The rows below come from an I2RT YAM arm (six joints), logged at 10 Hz.
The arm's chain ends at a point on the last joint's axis. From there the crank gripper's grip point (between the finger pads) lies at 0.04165 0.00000 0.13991 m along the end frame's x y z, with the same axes.
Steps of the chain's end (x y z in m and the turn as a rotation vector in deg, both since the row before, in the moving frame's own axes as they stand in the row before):
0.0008 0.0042 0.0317 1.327 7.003 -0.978
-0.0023 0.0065 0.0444 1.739 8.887 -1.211
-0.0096 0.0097 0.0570 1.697 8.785 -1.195
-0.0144 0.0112 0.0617 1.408 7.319 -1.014
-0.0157 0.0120 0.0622 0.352 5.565 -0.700
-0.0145 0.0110 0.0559 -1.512 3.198 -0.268
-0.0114 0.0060 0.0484 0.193 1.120 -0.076
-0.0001 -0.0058 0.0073 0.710 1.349 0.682
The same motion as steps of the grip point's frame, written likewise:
0.0175 0.0002 0.0255 1.327 7.003 -0.978
0.0188 0.0013 0.0362 1.739 8.887 -1.211
0.0112 0.0046 0.0489 1.697 8.785 -1.195
0.0030 0.0069 0.0552 1.408 7.319 -1.014
-0.0023 0.0106 0.0575 0.352 5.565 -0.700
-0.0068 0.0144 0.0533 -1.512 3.198 -0.268
-0.0087 0.0055 0.0476 0.193 1.120 -0.076
0.0032 -0.0070 0.0063 0.710 1.349 0.682

